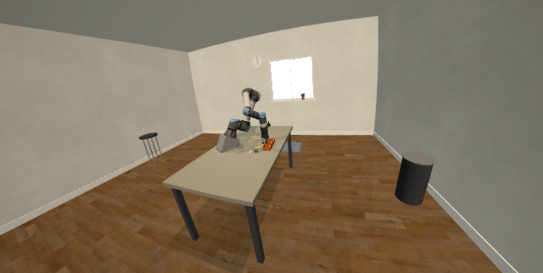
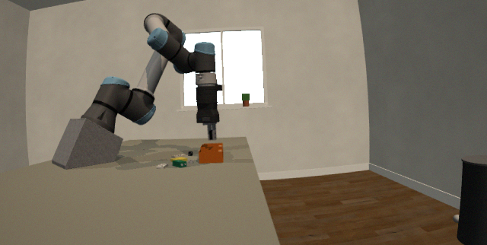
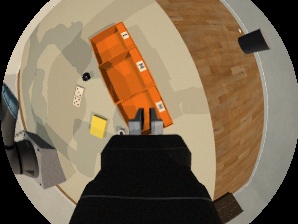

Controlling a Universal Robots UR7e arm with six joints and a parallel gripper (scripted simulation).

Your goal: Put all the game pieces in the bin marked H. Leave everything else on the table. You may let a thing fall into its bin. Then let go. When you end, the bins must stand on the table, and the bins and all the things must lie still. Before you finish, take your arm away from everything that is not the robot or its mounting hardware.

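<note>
My gripper is now 80 mm to the right of the orange bin, 70 mm above it and 20 mm past it. Round my hand: yellow flat piece 130 mm behind, 90 mm below, 10 mm to the right; then grey thing 90 mm below, 70 mm behind, 40 mm to the right; then green block 110 mm to the right, 90 mm below, 90 mm behind.
</note>
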